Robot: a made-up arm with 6 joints. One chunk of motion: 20 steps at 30 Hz.
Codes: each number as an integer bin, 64 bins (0 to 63) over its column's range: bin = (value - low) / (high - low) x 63, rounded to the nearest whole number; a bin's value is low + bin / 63 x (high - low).
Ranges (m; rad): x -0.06..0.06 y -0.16..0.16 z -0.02..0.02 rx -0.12..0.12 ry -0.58..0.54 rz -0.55..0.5
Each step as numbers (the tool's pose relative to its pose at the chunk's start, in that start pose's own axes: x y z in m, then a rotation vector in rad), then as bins.
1 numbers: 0.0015 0.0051 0.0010 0.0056 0.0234 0.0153
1 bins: 32 33 33 33 34 34
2 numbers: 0.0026 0.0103 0.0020 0.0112 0.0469 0.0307
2 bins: 33 34 35 34 35 35
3 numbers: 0.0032 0.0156 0.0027 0.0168 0.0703 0.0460
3 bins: 33 35 36 36 37 36
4 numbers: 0.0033 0.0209 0.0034 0.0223 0.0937 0.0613
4 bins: 33 36 37 37 38 37
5 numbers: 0.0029 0.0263 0.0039 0.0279 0.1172 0.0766
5 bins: 33 37 38 39 39 38
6 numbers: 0.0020 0.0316 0.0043 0.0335 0.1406 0.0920
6 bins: 33 38 38 40 41 39
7 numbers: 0.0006 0.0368 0.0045 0.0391 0.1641 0.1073
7 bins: 32 39 39 42 42 39
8 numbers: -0.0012 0.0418 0.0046 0.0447 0.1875 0.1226
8 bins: 31 40 39 43 43 40
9 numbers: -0.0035 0.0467 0.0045 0.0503 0.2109 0.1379
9 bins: 30 41 39 45 44 41
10 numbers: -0.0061 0.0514 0.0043 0.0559 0.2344 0.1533
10 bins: 28 42 38 46 46 42
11 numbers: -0.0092 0.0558 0.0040 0.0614 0.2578 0.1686
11 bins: 27 42 38 48 47 43
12 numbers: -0.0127 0.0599 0.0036 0.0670 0.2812 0.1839
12 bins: 25 43 37 49 48 44
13 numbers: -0.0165 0.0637 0.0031 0.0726 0.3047 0.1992
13 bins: 23 44 36 51 50 45
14 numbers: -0.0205 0.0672 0.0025 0.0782 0.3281 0.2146
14 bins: 21 45 35 52 51 46
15 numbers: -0.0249 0.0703 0.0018 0.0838 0.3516 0.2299
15 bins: 18 45 34 53 52 47
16 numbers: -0.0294 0.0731 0.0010 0.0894 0.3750 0.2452
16 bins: 16 46 33 55 54 48
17 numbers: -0.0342 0.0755 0.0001 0.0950 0.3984 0.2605
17 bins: 14 46 32 56 55 49
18 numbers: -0.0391 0.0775 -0.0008 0.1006 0.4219 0.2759
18 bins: 11 47 30 58 56 50
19 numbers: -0.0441 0.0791 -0.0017 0.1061 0.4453 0.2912
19 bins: 8 47 29 59 58 50
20 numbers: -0.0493 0.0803 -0.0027 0.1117 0.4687 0.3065
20 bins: 6 47 27 61 59 51
